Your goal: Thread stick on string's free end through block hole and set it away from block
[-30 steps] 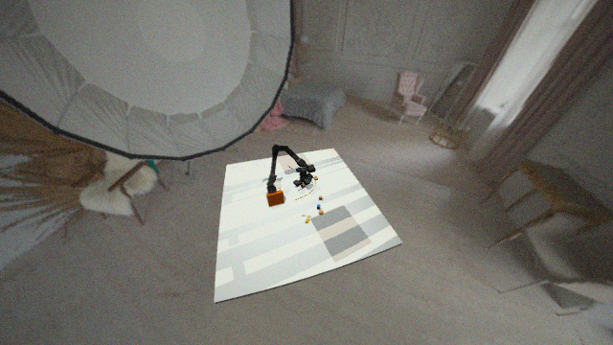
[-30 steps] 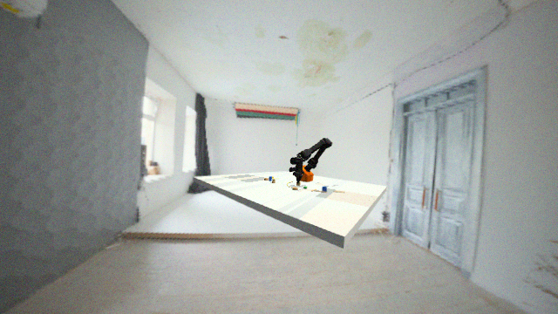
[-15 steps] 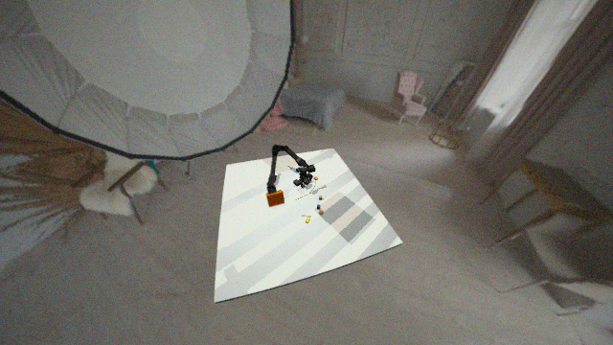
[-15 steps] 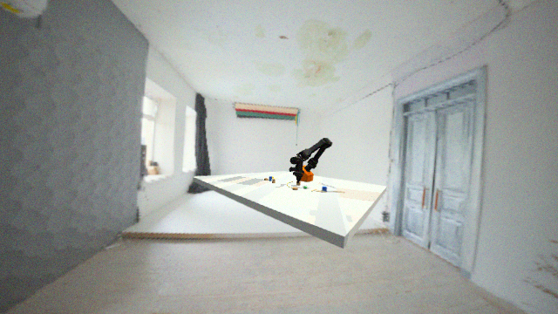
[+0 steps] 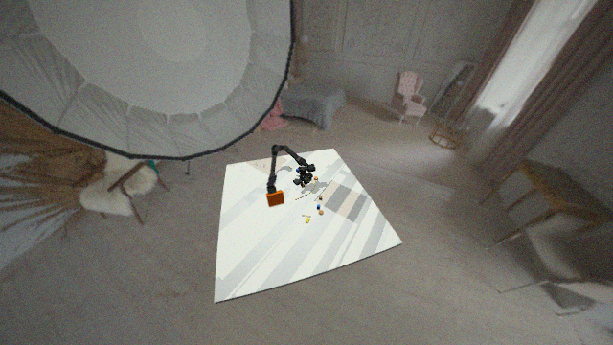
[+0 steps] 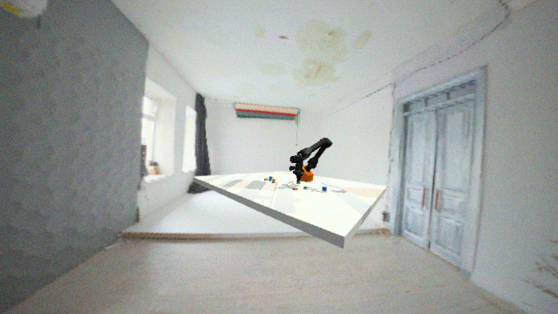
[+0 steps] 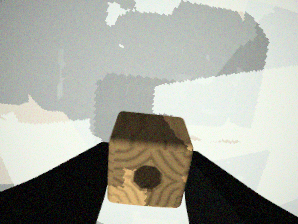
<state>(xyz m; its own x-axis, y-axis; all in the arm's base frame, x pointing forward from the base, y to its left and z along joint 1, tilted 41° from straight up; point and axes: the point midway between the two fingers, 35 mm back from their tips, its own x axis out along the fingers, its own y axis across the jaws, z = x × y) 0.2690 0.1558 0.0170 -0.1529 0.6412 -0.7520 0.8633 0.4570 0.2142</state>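
Right now my gripper tip is 4 cm short of the green block, 10 cm to the right of it and 2 cm above it. From my gripper tip the other things lie so: yellow piece (2 cm behind, 36 cm to the right, 2 cm below); then wooden block (right at my gripper tip); then blue cube (1 cm behind, 24 cm to the left, 1 cm below).
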